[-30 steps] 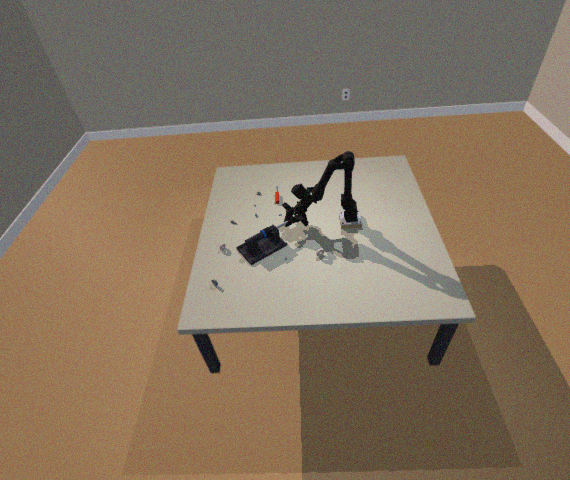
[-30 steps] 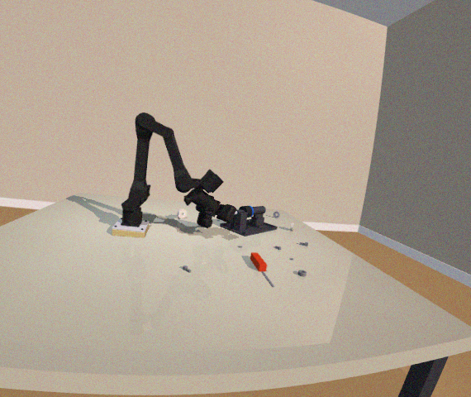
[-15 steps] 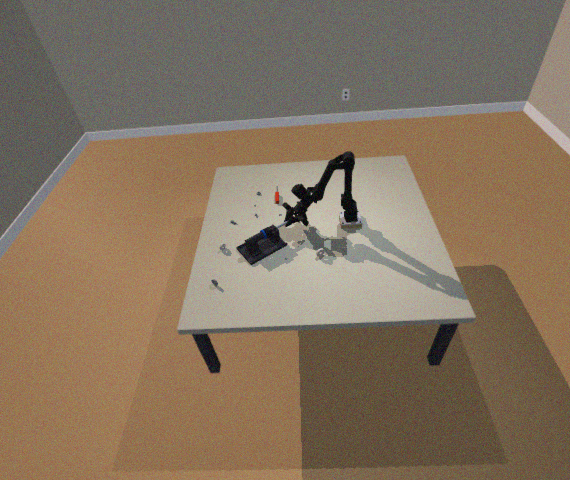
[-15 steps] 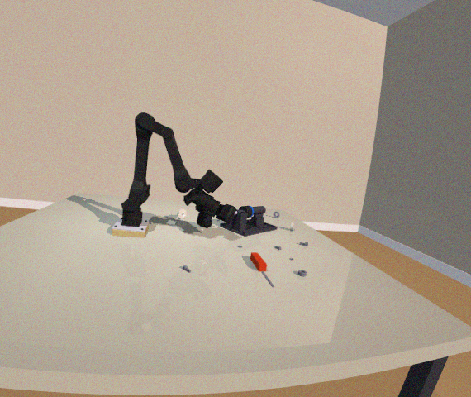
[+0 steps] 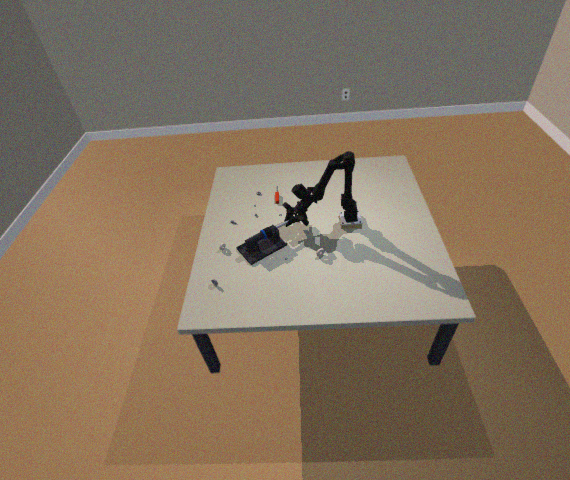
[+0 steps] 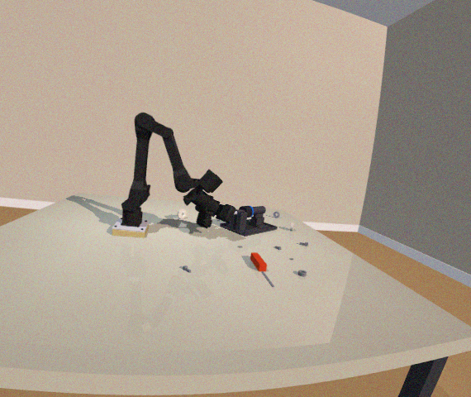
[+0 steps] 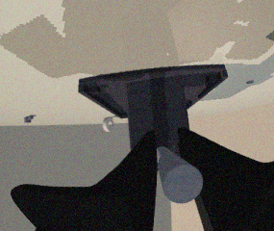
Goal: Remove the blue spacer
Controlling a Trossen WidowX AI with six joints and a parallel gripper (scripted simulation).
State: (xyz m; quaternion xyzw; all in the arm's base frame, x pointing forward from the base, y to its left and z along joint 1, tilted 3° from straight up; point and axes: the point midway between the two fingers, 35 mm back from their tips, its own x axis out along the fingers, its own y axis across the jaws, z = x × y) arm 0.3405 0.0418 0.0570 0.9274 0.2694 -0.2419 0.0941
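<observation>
The grey shaft is 4 cm ahead of my gripper tip, 3 cm to the left of it and 2 cm above it. The rest, counted from my gripper tip: blue spacer: 11 cm ahead, 7 cm to the left, 2 cm above; pale ring: 18 cm to the left, 17 cm behind, 4 cm below.
</observation>
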